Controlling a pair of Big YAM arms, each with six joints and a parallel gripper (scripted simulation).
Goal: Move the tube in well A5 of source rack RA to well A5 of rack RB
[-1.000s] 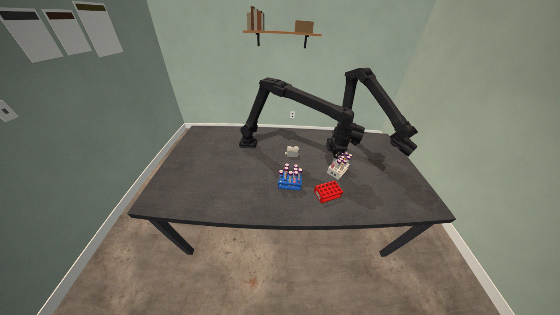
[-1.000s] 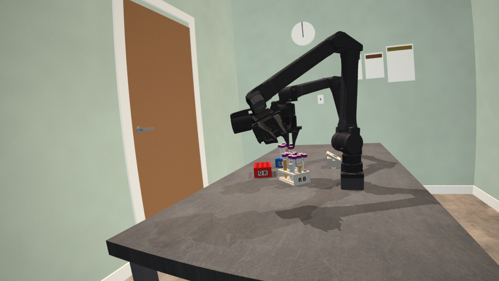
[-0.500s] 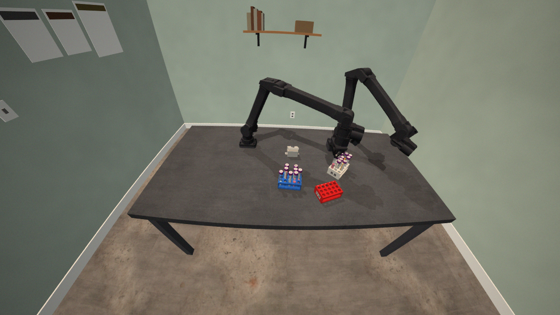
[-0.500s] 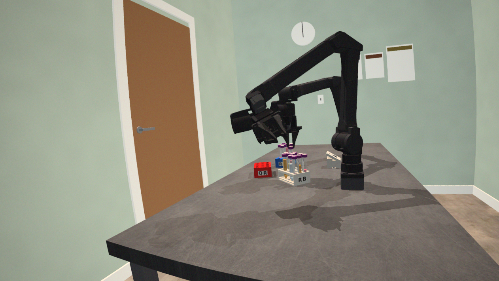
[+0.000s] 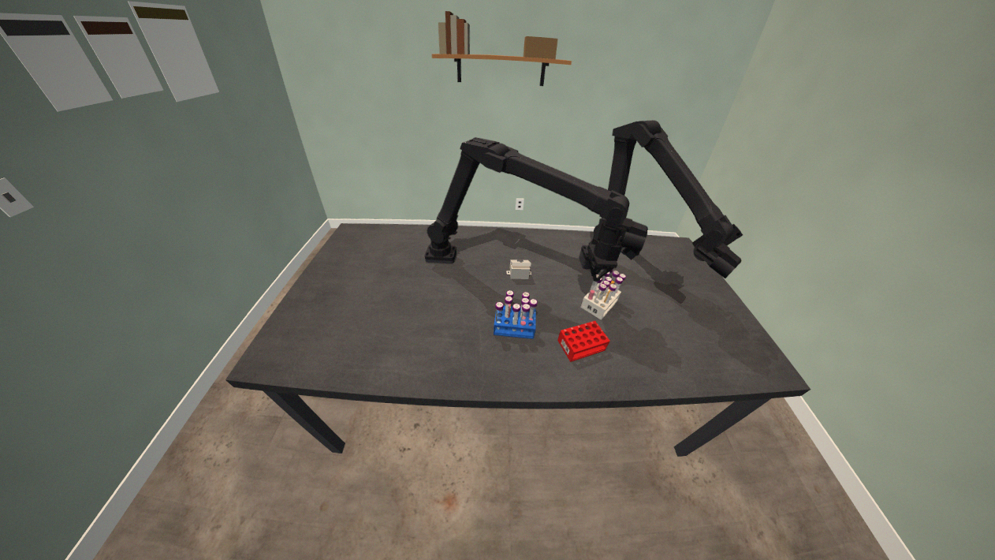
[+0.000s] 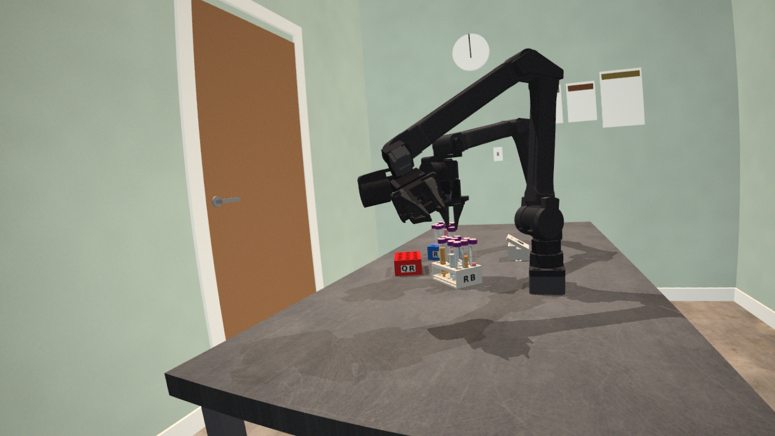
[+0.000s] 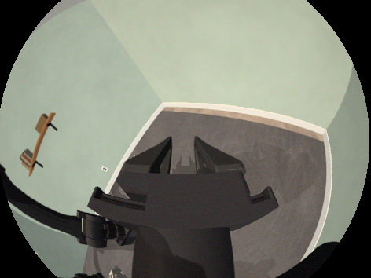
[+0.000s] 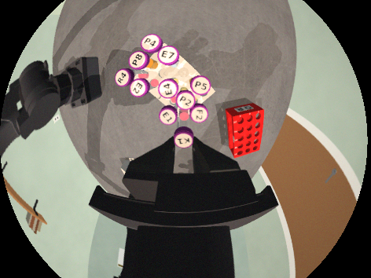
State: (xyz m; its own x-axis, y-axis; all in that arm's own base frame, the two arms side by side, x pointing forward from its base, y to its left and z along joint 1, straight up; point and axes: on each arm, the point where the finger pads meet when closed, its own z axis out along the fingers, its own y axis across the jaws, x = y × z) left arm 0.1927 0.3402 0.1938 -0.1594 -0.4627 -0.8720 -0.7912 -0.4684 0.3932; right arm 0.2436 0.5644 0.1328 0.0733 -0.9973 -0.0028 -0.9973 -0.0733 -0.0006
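Now: the tube 6 cm below my right hand and 1 cm to the left of it. Round my right hand: red rack 16 cm ahead, 12 cm below, 5 cm to the right; white rack 12 cm below, 6 cm to the left, 2 cm behind; rack RA 26 cm to the right, 12 cm below, 9 cm ahead.
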